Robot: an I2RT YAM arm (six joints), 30 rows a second.
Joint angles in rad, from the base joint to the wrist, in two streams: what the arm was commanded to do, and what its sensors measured. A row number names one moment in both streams.
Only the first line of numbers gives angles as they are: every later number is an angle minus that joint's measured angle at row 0.
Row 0, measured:
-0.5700, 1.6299, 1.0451, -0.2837, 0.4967, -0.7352
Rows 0 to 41, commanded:
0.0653, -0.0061, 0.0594, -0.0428, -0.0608, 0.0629
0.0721, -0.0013, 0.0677, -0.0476, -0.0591, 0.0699
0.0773, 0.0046, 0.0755, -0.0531, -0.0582, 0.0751
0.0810, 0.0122, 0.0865, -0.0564, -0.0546, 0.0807
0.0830, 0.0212, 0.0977, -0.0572, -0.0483, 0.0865
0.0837, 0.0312, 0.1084, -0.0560, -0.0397, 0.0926
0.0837, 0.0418, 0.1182, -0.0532, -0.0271, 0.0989
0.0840, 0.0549, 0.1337, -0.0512, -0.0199, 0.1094
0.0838, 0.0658, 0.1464, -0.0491, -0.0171, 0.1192
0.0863, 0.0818, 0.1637, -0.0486, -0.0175, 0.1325
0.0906, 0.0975, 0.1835, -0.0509, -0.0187, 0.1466
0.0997, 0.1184, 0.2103, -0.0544, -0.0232, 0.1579
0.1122, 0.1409, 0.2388, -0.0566, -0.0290, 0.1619
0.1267, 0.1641, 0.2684, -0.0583, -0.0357, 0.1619
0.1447, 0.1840, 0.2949, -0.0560, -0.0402, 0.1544
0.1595, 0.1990, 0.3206, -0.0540, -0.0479, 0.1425
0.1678, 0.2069, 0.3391, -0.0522, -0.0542, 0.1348
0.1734, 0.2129, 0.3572, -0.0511, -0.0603, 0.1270
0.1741, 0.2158, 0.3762, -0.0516, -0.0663, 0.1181
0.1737, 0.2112, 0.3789, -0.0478, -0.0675, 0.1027
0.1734, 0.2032, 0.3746, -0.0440, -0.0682, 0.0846
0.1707, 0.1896, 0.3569, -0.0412, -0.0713, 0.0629
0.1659, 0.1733, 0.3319, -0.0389, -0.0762, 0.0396
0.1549, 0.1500, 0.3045, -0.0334, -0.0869, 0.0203
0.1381, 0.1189, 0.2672, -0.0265, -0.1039, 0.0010
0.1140, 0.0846, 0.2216, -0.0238, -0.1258, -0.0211
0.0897, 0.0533, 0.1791, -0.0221, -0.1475, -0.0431
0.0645, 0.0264, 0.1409, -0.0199, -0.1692, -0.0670
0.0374, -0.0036, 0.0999, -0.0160, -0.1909, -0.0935
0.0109, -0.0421, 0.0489, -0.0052, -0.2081, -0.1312
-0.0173, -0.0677, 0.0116, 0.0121, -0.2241, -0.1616
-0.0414, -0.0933, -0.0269, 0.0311, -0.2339, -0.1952
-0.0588, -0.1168, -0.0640, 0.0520, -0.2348, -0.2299
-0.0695, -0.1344, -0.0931, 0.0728, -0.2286, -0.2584
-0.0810, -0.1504, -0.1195, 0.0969, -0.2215, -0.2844
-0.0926, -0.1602, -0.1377, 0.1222, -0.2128, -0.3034
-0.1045, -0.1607, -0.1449, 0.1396, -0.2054, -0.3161
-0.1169, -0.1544, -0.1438, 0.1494, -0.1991, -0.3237
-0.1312, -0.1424, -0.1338, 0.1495, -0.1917, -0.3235
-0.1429, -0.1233, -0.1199, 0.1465, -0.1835, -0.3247
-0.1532, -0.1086, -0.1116, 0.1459, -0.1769, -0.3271
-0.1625, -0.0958, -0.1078, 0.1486, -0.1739, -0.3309
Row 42, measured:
-0.1252, -0.1235, -0.1403, 0.0683, -0.1820, -0.2722
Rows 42 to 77, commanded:
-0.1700, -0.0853, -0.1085, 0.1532, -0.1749, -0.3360
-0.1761, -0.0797, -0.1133, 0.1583, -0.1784, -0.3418
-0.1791, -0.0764, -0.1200, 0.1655, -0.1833, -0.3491
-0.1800, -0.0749, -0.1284, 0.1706, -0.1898, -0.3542
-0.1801, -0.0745, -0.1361, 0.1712, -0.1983, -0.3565
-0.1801, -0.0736, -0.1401, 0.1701, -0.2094, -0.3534
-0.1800, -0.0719, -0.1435, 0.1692, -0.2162, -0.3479
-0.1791, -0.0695, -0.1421, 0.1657, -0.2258, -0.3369
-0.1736, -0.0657, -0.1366, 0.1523, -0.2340, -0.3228
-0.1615, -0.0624, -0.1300, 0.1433, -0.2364, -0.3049
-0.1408, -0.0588, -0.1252, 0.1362, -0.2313, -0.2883
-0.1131, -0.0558, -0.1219, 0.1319, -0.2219, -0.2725
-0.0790, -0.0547, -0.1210, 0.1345, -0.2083, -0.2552
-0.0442, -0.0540, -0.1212, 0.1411, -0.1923, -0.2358
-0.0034, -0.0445, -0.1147, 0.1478, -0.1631, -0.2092
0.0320, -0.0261, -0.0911, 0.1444, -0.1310, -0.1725
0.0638, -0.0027, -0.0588, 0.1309, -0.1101, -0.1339
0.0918, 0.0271, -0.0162, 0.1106, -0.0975, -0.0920
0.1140, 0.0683, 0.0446, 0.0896, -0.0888, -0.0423
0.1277, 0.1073, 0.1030, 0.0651, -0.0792, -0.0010
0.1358, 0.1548, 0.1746, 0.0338, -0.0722, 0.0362
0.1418, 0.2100, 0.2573, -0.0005, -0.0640, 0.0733
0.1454, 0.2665, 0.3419, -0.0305, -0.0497, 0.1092
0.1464, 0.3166, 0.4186, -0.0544, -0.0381, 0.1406
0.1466, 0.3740, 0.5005, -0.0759, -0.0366, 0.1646
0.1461, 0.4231, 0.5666, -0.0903, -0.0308, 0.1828
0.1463, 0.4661, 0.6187, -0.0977, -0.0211, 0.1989
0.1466, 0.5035, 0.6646, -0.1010, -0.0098, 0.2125
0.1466, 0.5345, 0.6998, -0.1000, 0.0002, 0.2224
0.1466, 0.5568, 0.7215, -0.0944, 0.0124, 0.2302
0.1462, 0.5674, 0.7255, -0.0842, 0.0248, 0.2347
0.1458, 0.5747, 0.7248, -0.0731, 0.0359, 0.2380
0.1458, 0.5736, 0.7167, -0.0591, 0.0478, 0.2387
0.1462, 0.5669, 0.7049, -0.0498, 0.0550, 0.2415
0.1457, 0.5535, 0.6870, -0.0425, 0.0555, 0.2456
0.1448, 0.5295, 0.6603, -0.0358, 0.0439, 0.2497
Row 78, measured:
0.1628, 0.5821, 0.6775, -0.0646, -0.0208, 0.1950
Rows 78 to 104, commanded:
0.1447, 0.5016, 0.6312, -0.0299, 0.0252, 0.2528
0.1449, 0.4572, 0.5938, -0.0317, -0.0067, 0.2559
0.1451, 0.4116, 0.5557, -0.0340, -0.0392, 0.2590
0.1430, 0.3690, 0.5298, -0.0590, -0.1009, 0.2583
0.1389, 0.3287, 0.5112, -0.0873, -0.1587, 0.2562
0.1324, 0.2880, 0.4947, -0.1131, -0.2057, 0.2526
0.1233, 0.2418, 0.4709, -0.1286, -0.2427, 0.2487
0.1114, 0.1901, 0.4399, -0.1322, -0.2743, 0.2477
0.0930, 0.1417, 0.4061, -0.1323, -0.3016, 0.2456
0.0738, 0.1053, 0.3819, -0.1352, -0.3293, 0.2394
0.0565, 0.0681, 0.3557, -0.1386, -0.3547, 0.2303
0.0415, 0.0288, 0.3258, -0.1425, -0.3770, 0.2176
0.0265, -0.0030, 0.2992, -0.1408, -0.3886, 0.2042
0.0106, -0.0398, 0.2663, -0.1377, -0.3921, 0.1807
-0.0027, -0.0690, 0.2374, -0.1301, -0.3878, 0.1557
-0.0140, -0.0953, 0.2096, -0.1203, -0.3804, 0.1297
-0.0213, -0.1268, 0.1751, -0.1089, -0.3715, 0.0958
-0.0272, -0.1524, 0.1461, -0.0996, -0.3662, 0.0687
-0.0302, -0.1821, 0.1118, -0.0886, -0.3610, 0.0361
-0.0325, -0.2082, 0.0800, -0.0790, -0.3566, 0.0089
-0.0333, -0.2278, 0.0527, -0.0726, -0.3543, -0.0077
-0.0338, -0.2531, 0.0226, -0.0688, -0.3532, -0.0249
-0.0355, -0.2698, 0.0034, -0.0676, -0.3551, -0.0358
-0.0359, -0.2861, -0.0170, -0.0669, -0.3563, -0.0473
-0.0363, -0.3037, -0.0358, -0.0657, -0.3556, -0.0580
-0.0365, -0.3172, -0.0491, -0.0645, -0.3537, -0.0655
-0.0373, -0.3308, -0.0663, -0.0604, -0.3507, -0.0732
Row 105, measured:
-0.0368, -0.2520, -0.0262, -0.0846, -0.3420, 0.0017
